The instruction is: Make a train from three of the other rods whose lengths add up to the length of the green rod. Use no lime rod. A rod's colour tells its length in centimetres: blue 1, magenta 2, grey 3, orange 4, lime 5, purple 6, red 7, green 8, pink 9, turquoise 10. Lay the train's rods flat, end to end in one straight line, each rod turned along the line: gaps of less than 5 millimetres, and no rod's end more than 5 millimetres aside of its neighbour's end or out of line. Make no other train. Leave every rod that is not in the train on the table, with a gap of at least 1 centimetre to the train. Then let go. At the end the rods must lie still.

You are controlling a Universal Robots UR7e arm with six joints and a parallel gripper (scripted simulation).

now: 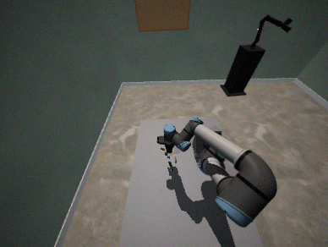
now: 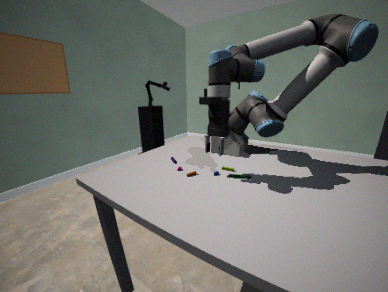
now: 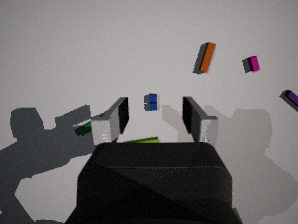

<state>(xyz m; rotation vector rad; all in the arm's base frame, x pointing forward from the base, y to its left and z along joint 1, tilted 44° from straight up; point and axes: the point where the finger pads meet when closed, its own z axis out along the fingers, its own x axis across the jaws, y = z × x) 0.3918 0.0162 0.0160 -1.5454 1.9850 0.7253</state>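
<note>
Now: the purple rod 70 mm behind my hand, 220 mm to the right of it and 100 mm below it. Round my hand: lime rod: 70 mm behind, 40 mm to the left, 100 mm below; then green rod: 20 mm behind, 100 mm to the left, 100 mm below; then orange rod: 30 mm ahead, 80 mm to the right, 100 mm below.
</note>
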